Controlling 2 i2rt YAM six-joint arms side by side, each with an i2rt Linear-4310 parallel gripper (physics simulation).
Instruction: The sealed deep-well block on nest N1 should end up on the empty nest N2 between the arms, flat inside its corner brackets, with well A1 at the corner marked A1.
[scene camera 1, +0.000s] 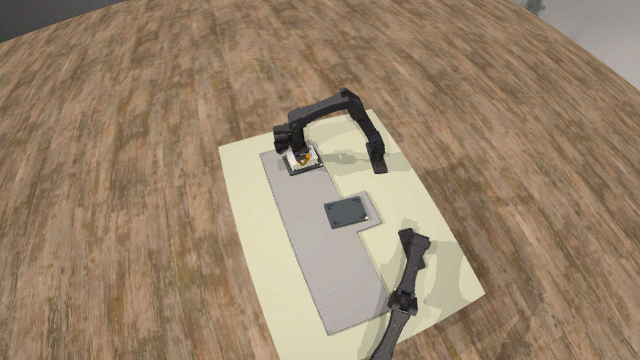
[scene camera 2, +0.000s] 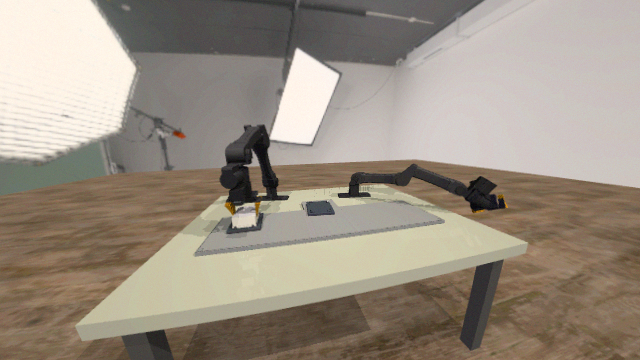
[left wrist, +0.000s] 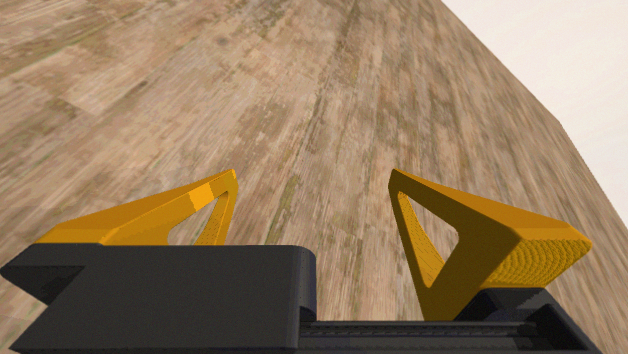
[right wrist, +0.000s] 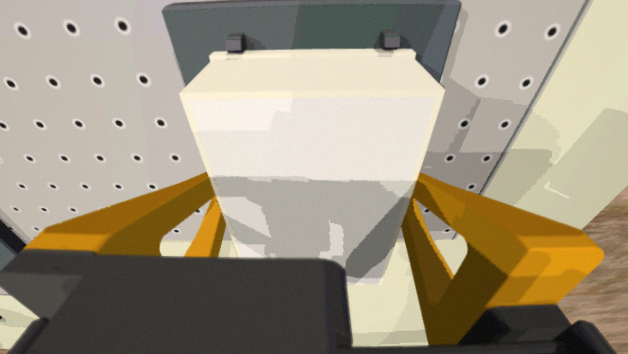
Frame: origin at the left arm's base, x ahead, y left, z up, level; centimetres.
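Where they show: left gripper, fingertip midpoint: (scene camera 2: 494, 208) (left wrist: 313, 177); right gripper, fingertip midpoint: (scene camera 1: 300, 158) (scene camera 2: 246, 216) (right wrist: 313, 175); left arm's base, link origin: (scene camera 1: 411, 249) (scene camera 2: 353, 195); right arm's base, link origin: (scene camera 1: 376, 157) (scene camera 2: 272, 198).
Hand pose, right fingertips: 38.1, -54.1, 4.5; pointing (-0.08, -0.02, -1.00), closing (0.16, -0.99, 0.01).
Observation:
Things, the pixels of their top centre, and the offset from my right fingertips, as dx, dy, dz. Level surfaces: height alone.
- white sealed deep-well block, top centre: (right wrist: 314, 223) (scene camera 2: 246, 210) (scene camera 1: 302, 154) -1.0, -0.2, +2.2
- dark nest N1, top centre: (right wrist: 315, 176) (scene camera 2: 246, 218) (scene camera 1: 302, 159) -0.9, -0.2, -1.0
- dark nest N2, top centre: (scene camera 1: 346, 210) (scene camera 2: 319, 205) -14.2, +30.7, -1.4
- grey perforated plate, surface height: dz -3.2
- pale table, surface height: dz -4.5
The white sealed deep-well block (scene camera 1: 294, 165) (scene camera 2: 245, 219) (right wrist: 310, 135) sits on the dark nest N1 (scene camera 1: 300, 172) (right wrist: 310, 25), with two small corner brackets showing at its far edge in the right wrist view. My right gripper (scene camera 2: 244, 207) (right wrist: 313, 175) points down over it and is shut on it, a fingertip touching each long side. No well lettering is readable on the block. The dark nest N2 (scene camera 1: 346, 212) (scene camera 2: 320, 208) is empty, with a small white mark at one corner in scene camera 1. My left gripper (scene camera 2: 492, 206) (left wrist: 313, 177) is open and empty, beyond the table's edge.
Both nests are on a grey perforated plate (scene camera 1: 312, 250) (scene camera 2: 350, 225) on the pale table (scene camera 1: 250, 220) (scene camera 2: 300, 280). The right arm arches over the table beside N1. The left arm (scene camera 1: 412, 265) (scene camera 2: 385, 177) stretches out over the table's edge on the far side of N2.

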